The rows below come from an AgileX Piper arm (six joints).
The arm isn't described. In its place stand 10 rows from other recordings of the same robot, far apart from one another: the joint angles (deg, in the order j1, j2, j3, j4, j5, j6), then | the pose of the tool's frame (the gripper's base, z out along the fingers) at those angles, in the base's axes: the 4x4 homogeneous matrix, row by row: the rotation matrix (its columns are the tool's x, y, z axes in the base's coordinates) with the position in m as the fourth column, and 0 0 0 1 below.
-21.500 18.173 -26.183 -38.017 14.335 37.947 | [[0.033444, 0.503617, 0.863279, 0.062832], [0.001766, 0.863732, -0.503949, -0.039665], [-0.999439, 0.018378, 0.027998, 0.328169], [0, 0, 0, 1]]
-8.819 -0.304 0.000 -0.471 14.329 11.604 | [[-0.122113, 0.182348, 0.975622, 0.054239], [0.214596, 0.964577, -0.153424, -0.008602], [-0.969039, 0.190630, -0.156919, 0.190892], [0, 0, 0, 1]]
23.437 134.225 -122.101 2.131 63.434 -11.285 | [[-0.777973, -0.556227, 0.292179, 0.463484], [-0.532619, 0.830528, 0.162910, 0.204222], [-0.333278, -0.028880, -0.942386, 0.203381], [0, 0, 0, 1]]
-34.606 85.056 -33.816 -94.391 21.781 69.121 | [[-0.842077, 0.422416, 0.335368, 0.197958], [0.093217, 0.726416, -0.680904, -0.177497], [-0.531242, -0.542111, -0.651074, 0.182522], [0, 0, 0, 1]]
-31.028 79.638 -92.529 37.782 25.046 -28.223 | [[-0.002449, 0.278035, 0.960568, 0.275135], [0.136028, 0.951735, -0.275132, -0.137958], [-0.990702, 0.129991, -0.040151, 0.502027], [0, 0, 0, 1]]
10.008 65.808 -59.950 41.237 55.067 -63.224 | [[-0.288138, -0.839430, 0.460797, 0.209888], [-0.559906, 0.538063, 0.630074, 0.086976], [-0.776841, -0.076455, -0.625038, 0.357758], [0, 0, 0, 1]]
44.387 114.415 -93.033 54.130 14.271 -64.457 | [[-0.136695, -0.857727, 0.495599, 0.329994], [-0.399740, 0.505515, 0.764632, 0.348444], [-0.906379, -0.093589, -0.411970, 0.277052], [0, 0, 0, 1]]
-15.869 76.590 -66.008 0.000 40.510 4.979 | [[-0.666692, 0.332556, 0.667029, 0.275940], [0.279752, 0.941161, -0.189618, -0.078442], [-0.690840, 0.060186, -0.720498, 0.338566], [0, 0, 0, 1]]
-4.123 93.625 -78.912 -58.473 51.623 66.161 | [[-0.445816, 0.746933, 0.493293, 0.351352], [0.297228, 0.643348, -0.705521, -0.086294], [-0.844336, -0.167912, -0.508824, 0.335441], [0, 0, 0, 1]]
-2.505 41.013 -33.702 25.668 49.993 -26.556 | [[-0.719393, -0.295976, 0.628389, 0.120808], [-0.122541, 0.944562, 0.304609, 0.024936], [-0.683709, 0.142130, -0.715780, 0.284162], [0, 0, 0, 1]]
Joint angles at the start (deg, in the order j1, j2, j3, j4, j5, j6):
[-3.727 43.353 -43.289 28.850 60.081 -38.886]
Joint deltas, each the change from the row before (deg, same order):
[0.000 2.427 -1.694 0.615 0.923 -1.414]
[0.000 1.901 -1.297 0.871 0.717 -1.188]
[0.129 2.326 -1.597 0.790 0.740 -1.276]
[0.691 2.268 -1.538 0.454 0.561 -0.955]
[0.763 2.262 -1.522 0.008 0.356 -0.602]
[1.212 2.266 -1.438 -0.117 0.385 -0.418]
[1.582 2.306 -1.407 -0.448 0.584 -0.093]
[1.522 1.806 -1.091 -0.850 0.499 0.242]
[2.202 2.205 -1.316 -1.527 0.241 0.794]
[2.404 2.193 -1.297 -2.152 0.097 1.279]
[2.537 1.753 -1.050 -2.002 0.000 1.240]
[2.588 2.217 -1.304 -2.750 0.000 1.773]
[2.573 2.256 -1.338 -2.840 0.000 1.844]
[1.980 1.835 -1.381 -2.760 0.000 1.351]
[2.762 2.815 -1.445 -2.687 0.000 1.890]
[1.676 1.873 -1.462 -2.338 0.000 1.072]
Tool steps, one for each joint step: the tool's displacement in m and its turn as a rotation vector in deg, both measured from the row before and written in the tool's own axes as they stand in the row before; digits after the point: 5 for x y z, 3 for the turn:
[-0.00760 -0.00332 0.00264 -1.274 0.975 -0.800]
[-0.00613 -0.00243 0.00227 -1.281 0.532 -0.506]
[-0.00744 -0.00335 0.00300 -1.392 0.672 -0.671]
[-0.00730 -0.00260 0.00365 -1.441 0.764 -0.920]
[-0.00702 -0.00324 0.00401 -1.068 0.895 -0.822]
[-0.00683 -0.00220 0.00503 -1.338 1.102 -0.998]
[-0.00648 -0.00138 0.00598 -1.522 1.551 -1.084]
[-0.00481 -0.00071 0.00521 -1.060 1.609 -0.985]
[-0.00623 -0.00060 0.00706 -0.882 2.067 -1.218]
[-0.00620 -0.00049 0.00755 -0.406 2.365 -1.224]
[-0.00585 0.00151 0.00683 -0.324 2.026 -1.460]
[-0.00676 0.00003 0.00813 0.180 2.586 -1.287]
[-0.00731 0.00029 0.00824 0.394 2.555 -1.333]
[-0.00679 -0.00046 0.00543 0.939 1.992 -1.470]
[-0.00958 0.00115 0.01086 0.259 2.667 -1.460]
[-0.00765 -0.00048 0.00507 0.968 1.560 -1.395]

